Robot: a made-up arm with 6 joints.
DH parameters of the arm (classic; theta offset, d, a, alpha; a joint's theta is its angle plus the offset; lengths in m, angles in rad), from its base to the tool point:
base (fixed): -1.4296 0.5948 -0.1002 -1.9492
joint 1: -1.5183 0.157 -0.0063 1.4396
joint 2: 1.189 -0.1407 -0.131 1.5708
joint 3: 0 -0.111 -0.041 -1.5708
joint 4: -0.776 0 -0.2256 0
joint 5: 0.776 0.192 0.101 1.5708
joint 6: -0.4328 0 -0.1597 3.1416
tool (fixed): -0.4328 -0.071 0 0
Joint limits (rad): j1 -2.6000..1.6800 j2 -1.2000..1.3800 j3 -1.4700..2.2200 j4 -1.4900..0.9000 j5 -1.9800..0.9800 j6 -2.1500..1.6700
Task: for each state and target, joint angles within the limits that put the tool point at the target. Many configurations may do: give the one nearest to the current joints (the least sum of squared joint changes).
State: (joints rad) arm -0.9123 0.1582 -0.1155 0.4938 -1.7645 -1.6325
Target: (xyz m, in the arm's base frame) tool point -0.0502 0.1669 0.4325
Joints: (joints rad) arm -1.1349 0.0039 -0.3220 0.6971 -1.2137 -2.1086
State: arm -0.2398 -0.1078 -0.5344 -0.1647 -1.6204 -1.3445
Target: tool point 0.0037 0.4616 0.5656
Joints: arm 0.3873 0.0683 -0.6284 0.1078 -1.6832 -1.4462
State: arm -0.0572 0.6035 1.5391 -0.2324 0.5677 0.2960
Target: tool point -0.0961 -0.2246 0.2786
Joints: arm 0.0572 -0.0142 1.9168 -0.3379 0.5543 0.6537
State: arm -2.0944 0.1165 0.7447 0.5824 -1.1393 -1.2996
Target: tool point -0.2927 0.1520 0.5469
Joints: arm -1.8829 0.6385 0.6025 0.8240 -1.1627 -1.6338
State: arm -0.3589 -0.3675 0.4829 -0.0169 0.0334 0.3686
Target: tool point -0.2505 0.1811 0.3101
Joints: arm 0.0138 -0.1464 0.0967 0.1240 0.1416 0.2379
